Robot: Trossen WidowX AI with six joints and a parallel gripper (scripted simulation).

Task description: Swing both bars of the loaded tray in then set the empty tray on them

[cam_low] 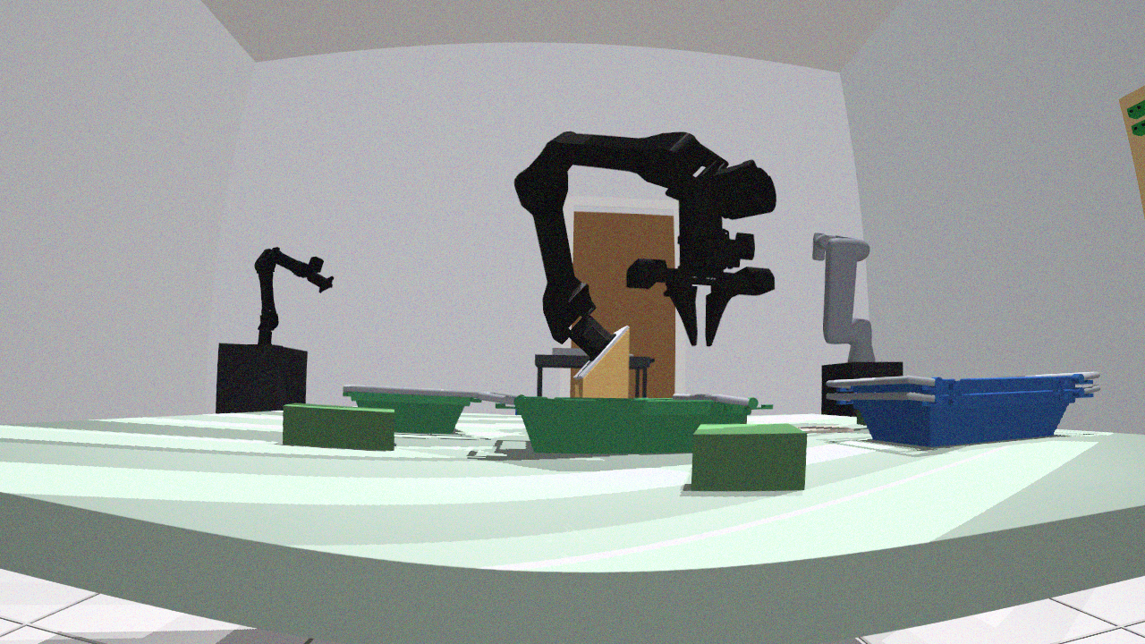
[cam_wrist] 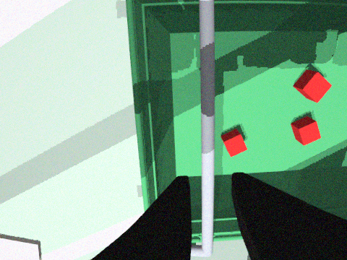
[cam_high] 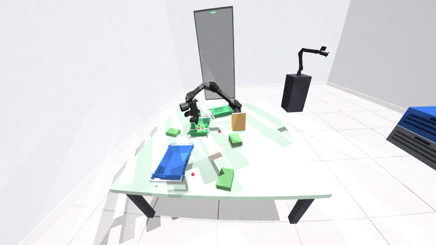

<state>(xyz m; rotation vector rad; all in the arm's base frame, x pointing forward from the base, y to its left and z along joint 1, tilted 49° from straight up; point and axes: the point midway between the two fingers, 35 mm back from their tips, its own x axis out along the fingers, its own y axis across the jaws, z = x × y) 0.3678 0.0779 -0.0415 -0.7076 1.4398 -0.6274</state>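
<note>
My gripper tip is now 220 mm past the green tray, 420 mm to the left of it and 80 mm above it. Also, from my gripper tip: beige card 180 mm behind, 240 mm to the left, 120 mm below.
</note>
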